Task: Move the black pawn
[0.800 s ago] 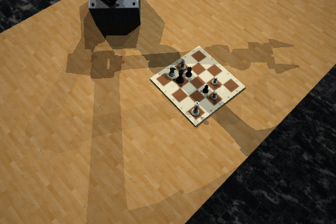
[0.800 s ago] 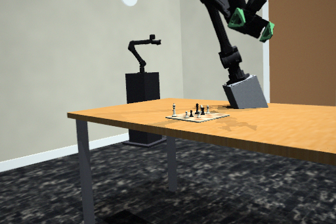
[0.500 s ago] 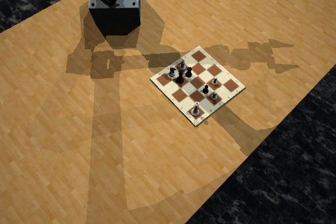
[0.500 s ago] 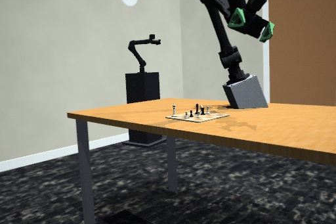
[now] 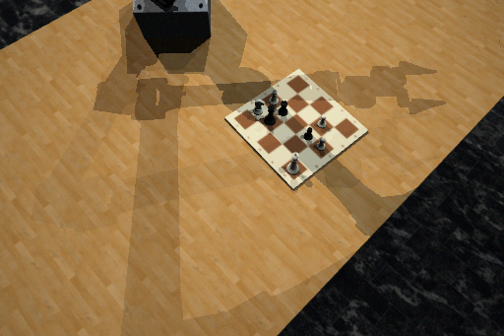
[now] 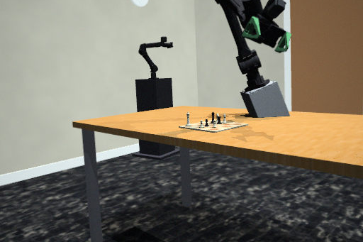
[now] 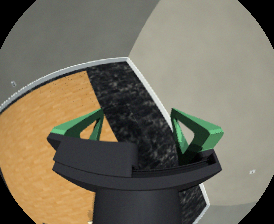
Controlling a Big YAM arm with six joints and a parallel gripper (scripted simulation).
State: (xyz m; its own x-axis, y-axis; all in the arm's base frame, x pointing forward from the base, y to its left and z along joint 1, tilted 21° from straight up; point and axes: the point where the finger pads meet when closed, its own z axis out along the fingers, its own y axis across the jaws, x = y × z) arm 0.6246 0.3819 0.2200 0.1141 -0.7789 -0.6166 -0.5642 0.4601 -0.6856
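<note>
Now: the black pawn 26 cm behind my hand, 38 cm to the right of it and 30 cm below it. Round my hand: chessboard (29 cm behind, 37 cm to the right, 31 cm below); tall black piece (34 cm behind, 40 cm to the right, 28 cm below).
</note>
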